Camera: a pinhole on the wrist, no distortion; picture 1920 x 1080 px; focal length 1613.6 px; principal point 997.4 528.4 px. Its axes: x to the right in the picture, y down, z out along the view. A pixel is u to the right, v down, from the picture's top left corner.
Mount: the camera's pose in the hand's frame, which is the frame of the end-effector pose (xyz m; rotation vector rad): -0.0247 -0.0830 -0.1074 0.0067 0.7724 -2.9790
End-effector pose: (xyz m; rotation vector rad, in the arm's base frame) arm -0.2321 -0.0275 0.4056 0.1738 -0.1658 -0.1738
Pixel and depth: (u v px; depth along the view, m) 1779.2 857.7 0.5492
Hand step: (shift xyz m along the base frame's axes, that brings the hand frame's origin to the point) -0.3973 -0.4475 0.1768
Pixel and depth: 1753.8 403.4 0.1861
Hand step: -0.1442 -0.1501 0.0116
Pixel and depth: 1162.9 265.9 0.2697
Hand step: -0.1048 -0.1858 0.1042
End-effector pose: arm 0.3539 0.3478 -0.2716 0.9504 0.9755 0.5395
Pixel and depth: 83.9 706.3 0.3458
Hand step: 0.2379 -0.0802 -0.2739
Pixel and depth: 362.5 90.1 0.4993
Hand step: 0.4268 -0.1409 -0.1539
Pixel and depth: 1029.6 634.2 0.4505
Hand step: 0.2188 -0.3005 -0.2100
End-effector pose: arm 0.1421 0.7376 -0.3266 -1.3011 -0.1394 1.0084
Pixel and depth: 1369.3 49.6 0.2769
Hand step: -0.0775 0.0759 0.2209
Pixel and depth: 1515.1 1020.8 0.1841
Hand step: 0.0596 -0.0182 0.2311
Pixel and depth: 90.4 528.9 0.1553
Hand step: 0.1019 0.0769 0.1104
